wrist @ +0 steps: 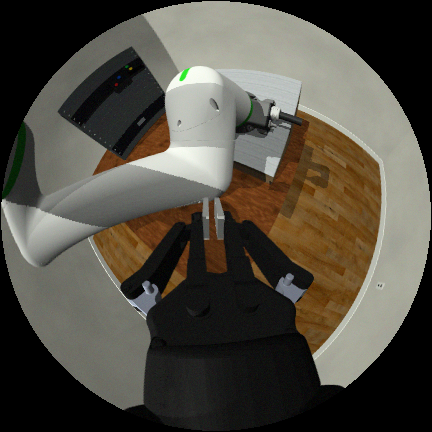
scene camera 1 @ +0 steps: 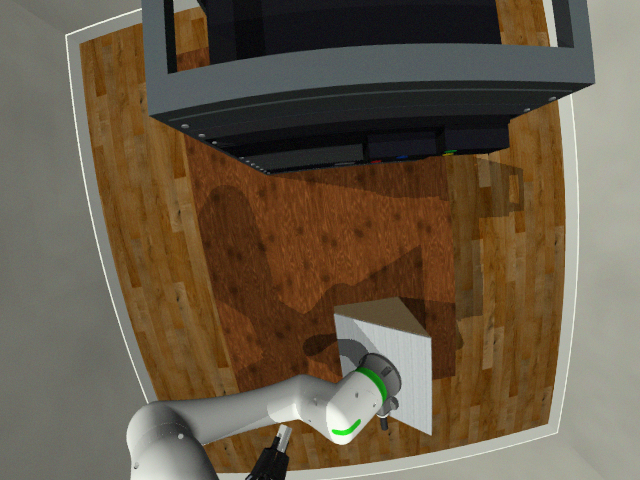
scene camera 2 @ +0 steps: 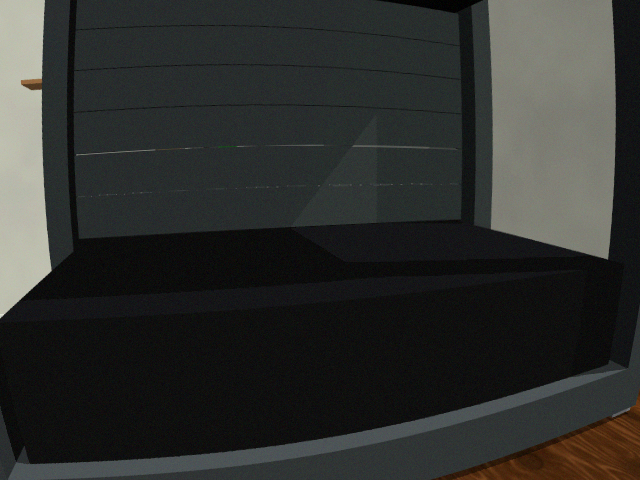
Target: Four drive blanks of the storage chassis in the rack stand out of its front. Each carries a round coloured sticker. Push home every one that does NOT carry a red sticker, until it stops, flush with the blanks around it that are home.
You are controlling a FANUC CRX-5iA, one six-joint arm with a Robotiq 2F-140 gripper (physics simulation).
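Places are measured from the arm's base along level axes (x ahead, y left, z up), in centimetres.
Pixels of known places: gripper, fingertip midpoint: (wrist: pixel 210 206) (scene camera 1: pixel 286 426); arm's base at its link origin: (wrist: pixel 239 111) (scene camera 1: pixel 380 374).
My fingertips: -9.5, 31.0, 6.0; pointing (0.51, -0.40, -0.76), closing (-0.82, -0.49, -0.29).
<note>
For each thing: its top centre in the pictures, then the offset to it from my fingertips, as dx, dy, dz. "spot": a spot on its surface instead. Level surfaces: height alone.
- red sticker at its top centre: (scene camera 1: pixel 377 160) (wrist: pixel 114 83) +69.0, -32.7, +18.9
- blue sticker at its top centre: (scene camera 1: pixel 403 156) (wrist: pixel 117 75) +68.8, -36.3, +21.7
- green sticker at its top centre: (scene camera 1: pixel 453 150) (wrist: pixel 125 65) +68.2, -43.1, +24.6
- yellow sticker at a spot on its surface: (scene camera 1: pixel 447 153) (wrist: pixel 128 67) spot: +68.2, -43.6, +21.7
- dark reddish mat at its surface level: dz -24.3
The rack (scene camera 1: pixel 361 67) (scene camera 2: pixel 310 455) holds the dark storage chassis (scene camera 2: pixel 310 361). At its front, dark blanks stand out and carry small stickers: a red sticker (scene camera 1: pixel 376 161) (wrist: pixel 116 84), a blue sticker (scene camera 1: pixel 402 156) (wrist: pixel 119 77), a green sticker (scene camera 1: pixel 451 151) (wrist: pixel 127 66) and a yellow sticker (scene camera 1: pixel 447 153) (wrist: pixel 131 68). Green and yellow are close together. How far each blank stands out is too small to tell. My gripper (scene camera 1: pixel 284 429) (wrist: pixel 210 206) is shut, its pads close together with a thin gap and no object between them. It is far from the rack and does not show in scene camera 2.
The white arm (scene camera 1: pixel 232 408) (wrist: pixel 200 115) reaches across beside the gripper. Its base is mounted on a pale block-shaped pedestal (scene camera 1: pixel 410 382) (wrist: pixel 285 95). A dark reddish mat (scene camera 1: pixel 310 232) lies on the wooden floor (scene camera 1: pixel 522 310) between pedestal and rack. Pale walls surround the floor.
</note>
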